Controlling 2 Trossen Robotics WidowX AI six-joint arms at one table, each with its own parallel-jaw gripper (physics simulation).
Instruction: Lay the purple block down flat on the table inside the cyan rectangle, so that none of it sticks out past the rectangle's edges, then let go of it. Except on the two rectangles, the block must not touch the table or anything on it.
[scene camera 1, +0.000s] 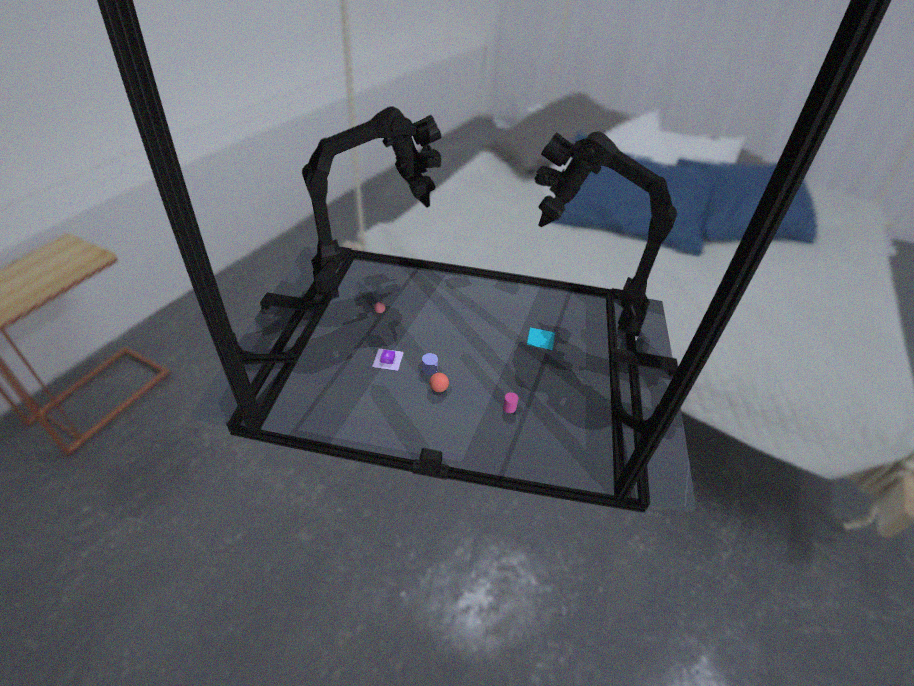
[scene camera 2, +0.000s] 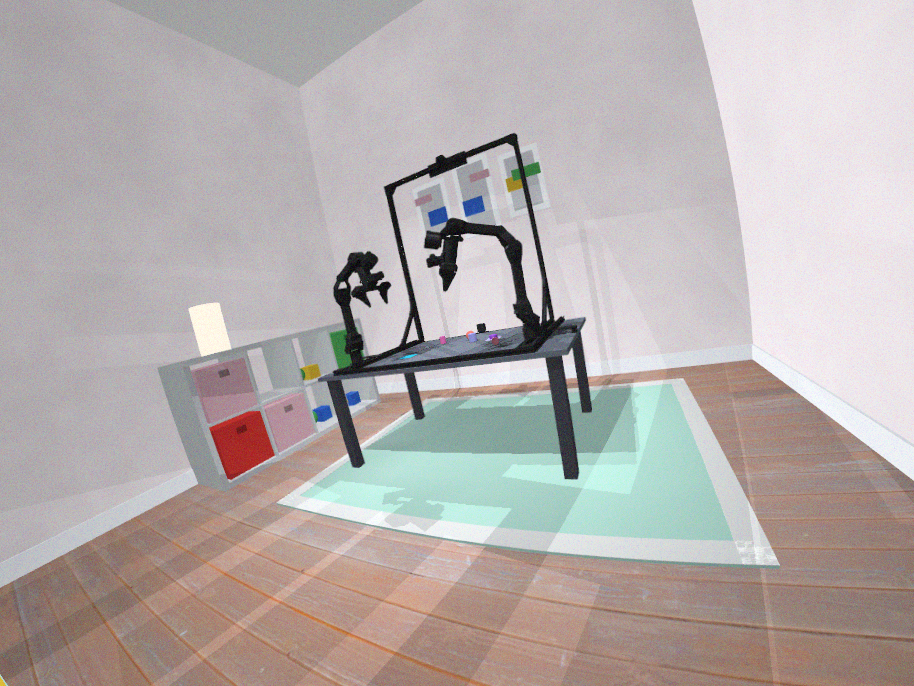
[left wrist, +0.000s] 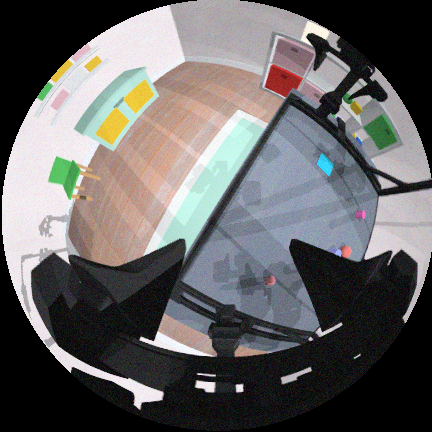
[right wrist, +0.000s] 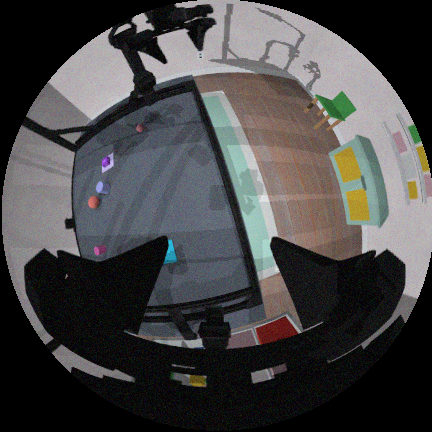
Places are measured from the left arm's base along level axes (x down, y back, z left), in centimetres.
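Pixels of known places: left gripper, between the fingertips: (scene camera 1: 423, 199) (scene camera 2: 445, 291) (left wrist: 239, 244) (right wrist: 183, 55); right gripper, between the fingertips: (scene camera 1: 545, 218) (scene camera 2: 379, 305) (left wrist: 331, 83) (right wrist: 220, 241); left arm's base, origin of its link: (scene camera 1: 326, 287) (scene camera 2: 533, 337) (left wrist: 224, 314) (right wrist: 150, 97); right arm's base, origin of its link: (scene camera 1: 629, 326) (scene camera 2: 357, 363) (left wrist: 320, 113) (right wrist: 214, 313).
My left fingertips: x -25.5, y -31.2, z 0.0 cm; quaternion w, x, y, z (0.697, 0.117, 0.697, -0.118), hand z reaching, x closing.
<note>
Ahead of a thing's pixels: the offset from my left fingertips to its middle. "spot": to the spot under its first point.
The small purple block {dx +26.4, dy +20.6, dz -33.6 cm} (scene camera 1: 388, 356) (right wrist: 106, 162) rests on a pale lilac rectangle {spot: dx +27.3, dy +23.6, dz -34.7 cm} (scene camera 1: 378, 364) (right wrist: 104, 169), left of the table's middle in scene camera 1. The cyan rectangle {spot: dx +27.3, dy -23.5, dz -39.0 cm} (scene camera 1: 541, 338) (scene camera 2: 409, 356) (left wrist: 325, 164) (right wrist: 171, 252) lies bare at the right in scene camera 1, partly hidden by a finger in the right wrist view. My left gripper (scene camera 1: 425, 201) (scene camera 2: 445, 285) (left wrist: 239, 244) (right wrist: 183, 55) is open and empty, high above the table, behind the block. My right gripper (scene camera 1: 544, 221) (scene camera 2: 376, 302) (right wrist: 220, 241) is open and empty, high above the table, behind the cyan rectangle.
A lavender cylinder {dx +25.3, dy +11.1, dz -40.5 cm} (scene camera 1: 429, 362) (right wrist: 103, 187) stands right of the block in scene camera 1, beside an orange-red ball {dx +24.9, dy +11.0, dz -47.6 cm} (scene camera 1: 439, 382) (right wrist: 94, 202). A magenta cylinder {dx +25.4, dy -3.8, dz -59.2 cm} (scene camera 1: 510, 403) (left wrist: 360, 214) stands farther right. A small reddish ball {dx +25.7, dy +17.8, dz -13.9 cm} (scene camera 1: 380, 307) (left wrist: 270, 280) lies behind the block. Black frame bars edge the table.
</note>
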